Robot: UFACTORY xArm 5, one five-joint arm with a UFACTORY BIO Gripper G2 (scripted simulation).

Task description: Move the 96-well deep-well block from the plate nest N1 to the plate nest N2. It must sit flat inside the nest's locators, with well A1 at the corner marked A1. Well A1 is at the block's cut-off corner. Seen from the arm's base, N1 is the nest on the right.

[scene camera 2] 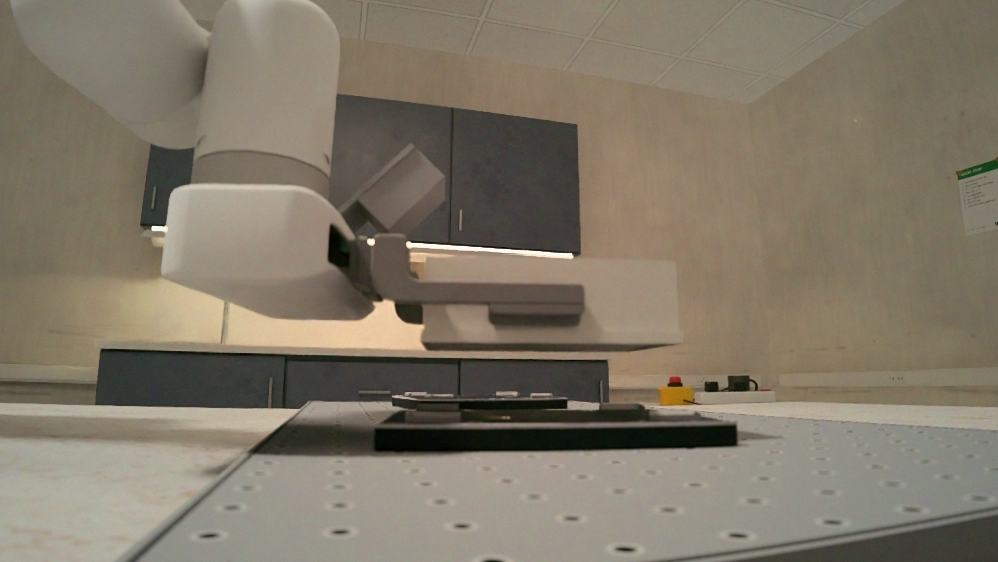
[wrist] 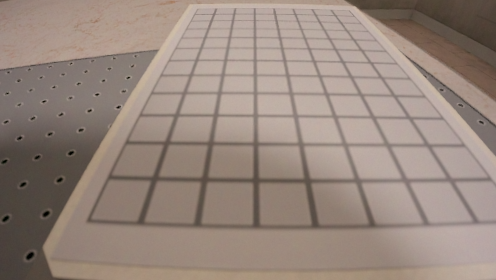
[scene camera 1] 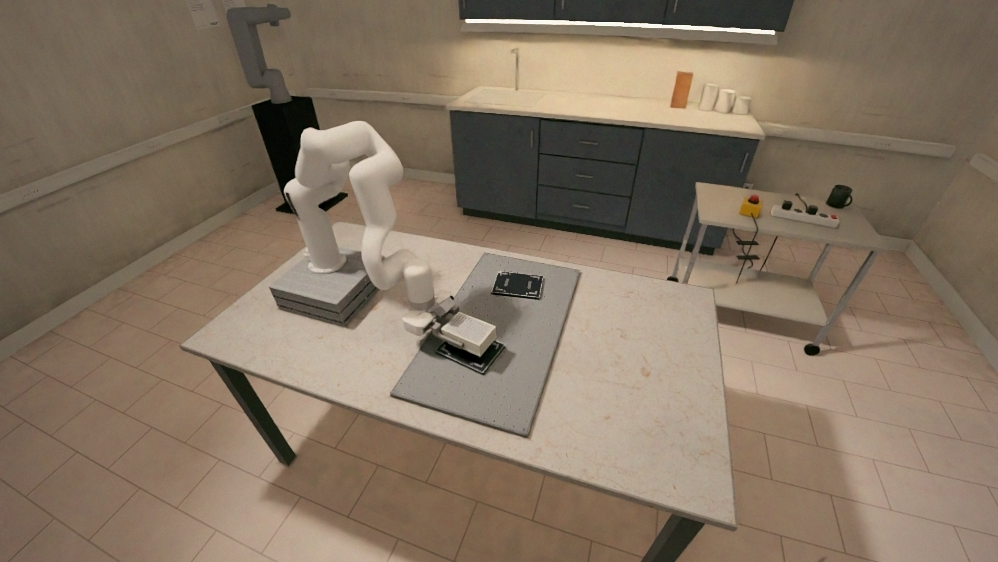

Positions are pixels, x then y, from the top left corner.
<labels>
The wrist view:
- white 96-well deep-well block: 250,139
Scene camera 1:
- white 96-well deep-well block: 476,335
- black plate nest: 461,355
</labels>
